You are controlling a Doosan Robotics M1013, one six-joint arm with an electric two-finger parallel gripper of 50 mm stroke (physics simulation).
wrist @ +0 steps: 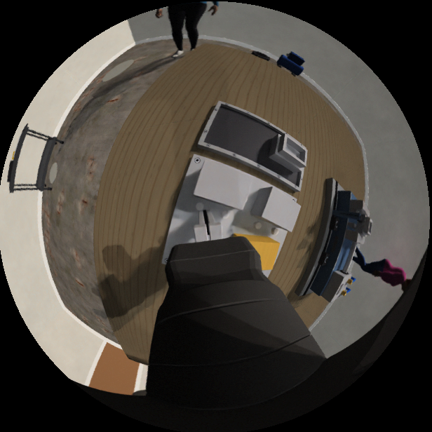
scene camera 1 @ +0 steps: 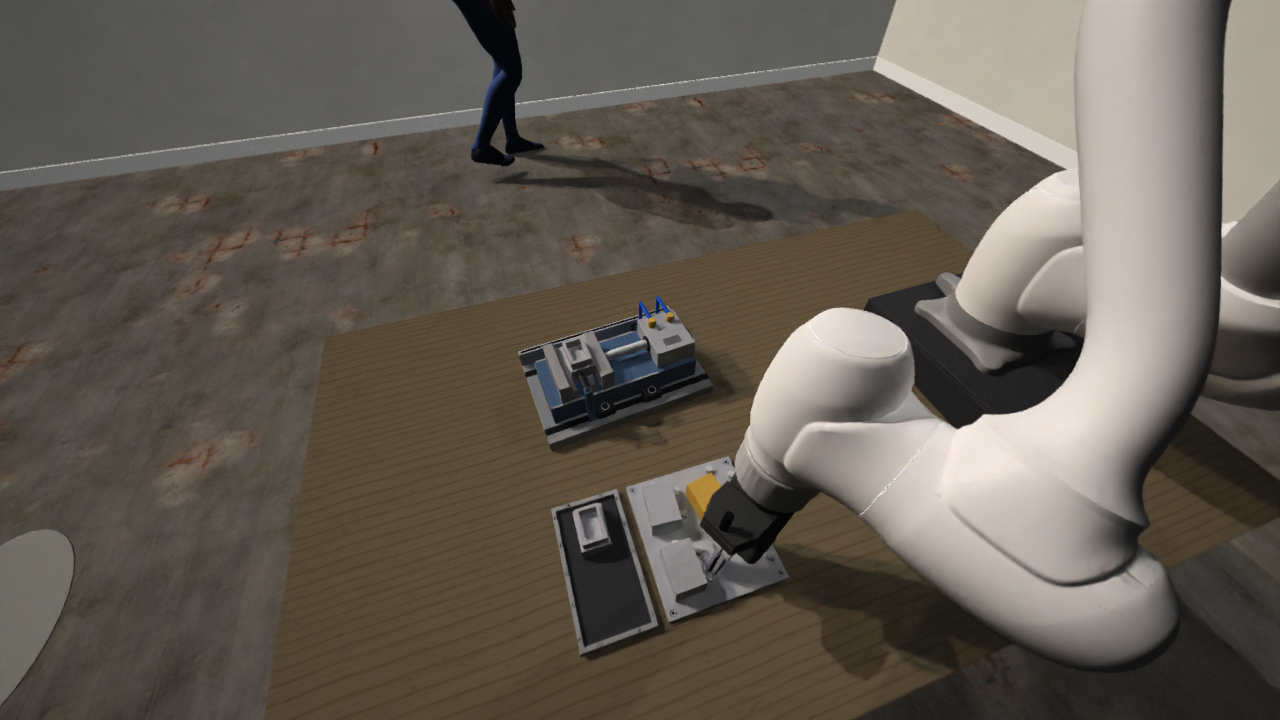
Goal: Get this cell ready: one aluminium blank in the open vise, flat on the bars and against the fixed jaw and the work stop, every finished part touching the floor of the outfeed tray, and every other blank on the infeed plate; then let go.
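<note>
My gripper is shut, its dark pads together with no part visible between them, low over the infeed plate, beside a grey blank. A second grey blank sits on the plate's vise-side half. A yellow block is there too, partly hidden by my gripper body. A pocketed finished part is at the vise-side end of the outfeed tray. Another pocketed part sits between the jaws of the vise; its seating is unclear.
Small pins stand on the plate near the blanks. Blue hoses rise from the vise's drive end. The tray lies close beside the plate. A person and another person in pink stand beyond the wooden table.
</note>
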